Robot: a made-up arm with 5 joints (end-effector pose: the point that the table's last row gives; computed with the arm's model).
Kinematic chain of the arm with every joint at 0, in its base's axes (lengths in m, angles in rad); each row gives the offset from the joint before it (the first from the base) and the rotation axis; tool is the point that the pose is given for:
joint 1: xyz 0 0 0.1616 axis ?
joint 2: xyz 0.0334 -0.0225 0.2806 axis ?
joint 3: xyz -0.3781 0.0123 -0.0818 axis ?
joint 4: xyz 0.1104 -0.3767 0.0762 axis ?
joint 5: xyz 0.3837 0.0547 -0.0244 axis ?
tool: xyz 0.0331 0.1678 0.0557
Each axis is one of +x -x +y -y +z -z.
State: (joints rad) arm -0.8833 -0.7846 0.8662 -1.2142 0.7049
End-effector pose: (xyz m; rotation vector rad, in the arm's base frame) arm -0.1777 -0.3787 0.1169 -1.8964 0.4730 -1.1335
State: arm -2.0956 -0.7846 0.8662 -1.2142 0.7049
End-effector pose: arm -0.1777 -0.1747 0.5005 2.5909 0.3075 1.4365
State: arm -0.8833 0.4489 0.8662 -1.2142 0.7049
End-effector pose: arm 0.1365 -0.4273 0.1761 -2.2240 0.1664 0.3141
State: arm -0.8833 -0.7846 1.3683 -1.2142 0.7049
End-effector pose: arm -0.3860 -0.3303 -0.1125 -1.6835 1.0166 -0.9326
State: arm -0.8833 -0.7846 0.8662 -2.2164 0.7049
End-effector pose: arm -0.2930 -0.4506 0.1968 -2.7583 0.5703 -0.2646
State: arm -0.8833 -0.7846 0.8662 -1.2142 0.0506
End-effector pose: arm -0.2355 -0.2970 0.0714 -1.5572 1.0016 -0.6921
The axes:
joint 1: +x
joint 2: +z
joint 3: +y
joint 4: +x
joint 5: -z

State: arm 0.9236 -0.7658 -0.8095 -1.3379 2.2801
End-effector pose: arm -0.2691 -0.7266 0.4344 0.8120 0.6673 2.7526
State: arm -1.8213 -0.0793 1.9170 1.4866 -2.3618
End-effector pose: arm -0.4591 -0.0460 0.5694 -0.2183 0.0494 0.4441
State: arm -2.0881 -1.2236 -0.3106 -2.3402 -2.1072
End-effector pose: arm -0.3130 0.3398 0.0426 -0.9385 1.3475 -2.1197
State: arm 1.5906 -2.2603 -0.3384 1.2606 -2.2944
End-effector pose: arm -0.2338 -0.3720 0.4426 0.4778 -0.6791 -0.3591
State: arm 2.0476 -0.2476 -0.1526 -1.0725 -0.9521
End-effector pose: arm -0.0242 -0.0468 -0.1634 0.9823 -0.2130 0.7127
